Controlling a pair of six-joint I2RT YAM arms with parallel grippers.
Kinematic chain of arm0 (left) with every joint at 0, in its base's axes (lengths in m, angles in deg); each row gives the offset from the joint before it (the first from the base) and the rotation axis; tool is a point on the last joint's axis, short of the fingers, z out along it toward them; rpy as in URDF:
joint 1: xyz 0 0 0.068 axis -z
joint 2: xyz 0.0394 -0.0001 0.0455 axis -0.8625 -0.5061 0
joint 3: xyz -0.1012 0.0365 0.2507 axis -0.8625 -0.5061 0
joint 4: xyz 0.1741 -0.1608 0.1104 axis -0.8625 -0.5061 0
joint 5: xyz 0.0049 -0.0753 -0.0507 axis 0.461 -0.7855 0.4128
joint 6: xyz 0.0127 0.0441 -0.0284 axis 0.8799 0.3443 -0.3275
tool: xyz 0 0 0 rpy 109.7 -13.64 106.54
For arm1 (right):
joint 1: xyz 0 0 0.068 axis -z
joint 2: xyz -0.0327 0.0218 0.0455 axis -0.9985 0.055 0
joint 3: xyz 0.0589 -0.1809 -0.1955 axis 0.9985 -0.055 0
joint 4: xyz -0.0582 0.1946 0.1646 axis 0.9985 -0.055 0
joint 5: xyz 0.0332 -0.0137 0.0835 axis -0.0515 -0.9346 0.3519
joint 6: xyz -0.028 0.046 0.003 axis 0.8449 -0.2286 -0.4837
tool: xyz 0 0 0 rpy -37.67 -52.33 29.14
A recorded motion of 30 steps. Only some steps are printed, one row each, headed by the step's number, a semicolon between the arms.
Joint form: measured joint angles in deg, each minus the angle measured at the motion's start. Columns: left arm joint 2, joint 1, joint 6, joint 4, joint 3, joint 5; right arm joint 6, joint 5, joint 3, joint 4, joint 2, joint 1.
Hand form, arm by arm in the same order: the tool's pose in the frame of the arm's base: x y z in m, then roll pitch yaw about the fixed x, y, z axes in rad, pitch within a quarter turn. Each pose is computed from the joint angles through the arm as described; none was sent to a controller.
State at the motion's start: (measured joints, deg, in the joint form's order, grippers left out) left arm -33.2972 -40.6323 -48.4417 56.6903 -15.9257 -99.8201; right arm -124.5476 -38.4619 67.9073 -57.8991 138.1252 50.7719
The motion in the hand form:
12: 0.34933 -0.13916 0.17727 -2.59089 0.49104 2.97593; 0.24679 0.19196 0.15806 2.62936 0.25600 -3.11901
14: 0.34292 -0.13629 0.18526 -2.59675 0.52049 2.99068; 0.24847 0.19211 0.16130 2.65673 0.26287 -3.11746
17: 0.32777 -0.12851 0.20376 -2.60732 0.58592 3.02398; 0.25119 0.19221 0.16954 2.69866 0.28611 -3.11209
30: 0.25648 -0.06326 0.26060 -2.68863 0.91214 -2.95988; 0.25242 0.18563 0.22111 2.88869 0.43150 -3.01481
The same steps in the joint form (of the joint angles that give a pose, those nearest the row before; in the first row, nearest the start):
12: 0.17 0.33 -1.57 1.66 -0.85 4.33; 1.05 -4.37 4.30 -2.75 4.17 0.00
14: 2.75 0.33 -2.14 2.65 -2.56 5.38; 1.49 -5.81 5.40 -4.46 4.22 0.00
17: 8.74 0.15 -3.13 4.15 -6.08 7.61; 2.45 -8.33 7.28 -7.15 3.85 0.00
30: 36.43 -6.03 -6.05 9.88 -21.84 24.00; 10.03 -19.10 14.58 -18.62 -1.16 -0.11

